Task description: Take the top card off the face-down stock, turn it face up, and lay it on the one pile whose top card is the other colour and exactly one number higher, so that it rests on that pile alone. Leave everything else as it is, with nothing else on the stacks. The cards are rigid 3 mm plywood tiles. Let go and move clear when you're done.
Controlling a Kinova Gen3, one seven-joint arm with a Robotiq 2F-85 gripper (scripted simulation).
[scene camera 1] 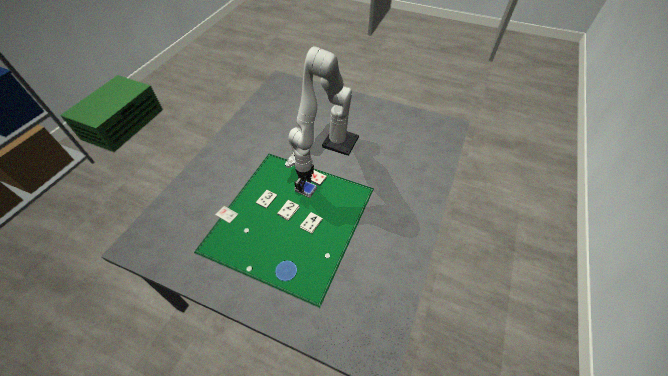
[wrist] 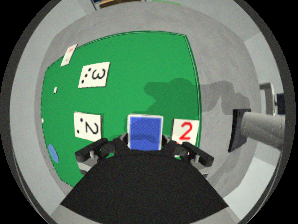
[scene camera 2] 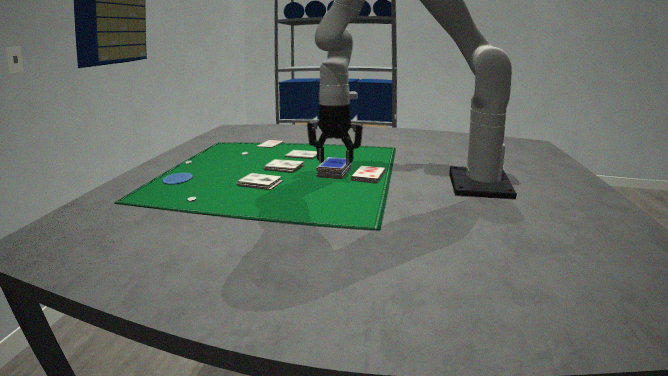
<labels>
same spot on green mat: (scene camera 1: 271, 239) = (scene camera 2: 229, 166)
</labels>
